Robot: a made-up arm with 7 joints.
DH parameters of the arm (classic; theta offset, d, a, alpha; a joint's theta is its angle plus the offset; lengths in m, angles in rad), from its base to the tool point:
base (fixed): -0.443 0 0.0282 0
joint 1: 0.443 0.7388 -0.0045 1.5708
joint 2: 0 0.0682 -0.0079 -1.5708
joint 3: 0 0.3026 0.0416 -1.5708
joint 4: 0 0.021 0.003 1.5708
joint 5: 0 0.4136 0.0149 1.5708
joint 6: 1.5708 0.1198 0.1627 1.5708
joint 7: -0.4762 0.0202 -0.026 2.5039
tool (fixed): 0.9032 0.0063 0 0
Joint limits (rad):
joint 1: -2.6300..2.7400
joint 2: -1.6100..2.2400
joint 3: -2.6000..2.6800
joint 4: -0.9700..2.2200
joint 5: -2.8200..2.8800
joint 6: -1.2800..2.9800
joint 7: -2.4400..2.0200
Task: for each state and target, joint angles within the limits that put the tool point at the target. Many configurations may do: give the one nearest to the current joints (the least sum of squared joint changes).
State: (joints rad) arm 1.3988 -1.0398 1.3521 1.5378 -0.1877 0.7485 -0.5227
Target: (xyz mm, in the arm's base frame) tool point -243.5 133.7 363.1
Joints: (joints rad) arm 1.4878 -1.3523 0.9395 2.1664 0.0121 0.6218 -0.5140
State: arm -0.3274 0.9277 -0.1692 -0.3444 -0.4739 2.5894 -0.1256
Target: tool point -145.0 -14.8 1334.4
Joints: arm -0.4244 0.0488 -0.3103 -0.0437 -0.6473 2.5636 -0.0802
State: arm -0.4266 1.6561 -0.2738 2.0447 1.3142 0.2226 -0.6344
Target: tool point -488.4 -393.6 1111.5
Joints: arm -0.2543 1.7465 -0.6911 1.3063 1.1593 0.2922 -0.7054
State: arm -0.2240 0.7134 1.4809 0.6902 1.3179 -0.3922 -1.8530
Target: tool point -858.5 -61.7 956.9
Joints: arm 0.1403 1.2204 1.6785 -0.0618 1.4831 -0.1906 -2.0239
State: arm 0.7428 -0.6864 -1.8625 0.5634 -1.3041 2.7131 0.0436
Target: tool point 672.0 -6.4 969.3
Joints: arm 0.4079 -1.1236 -1.7997 0.7392 -1.4291 2.3025 0.0397
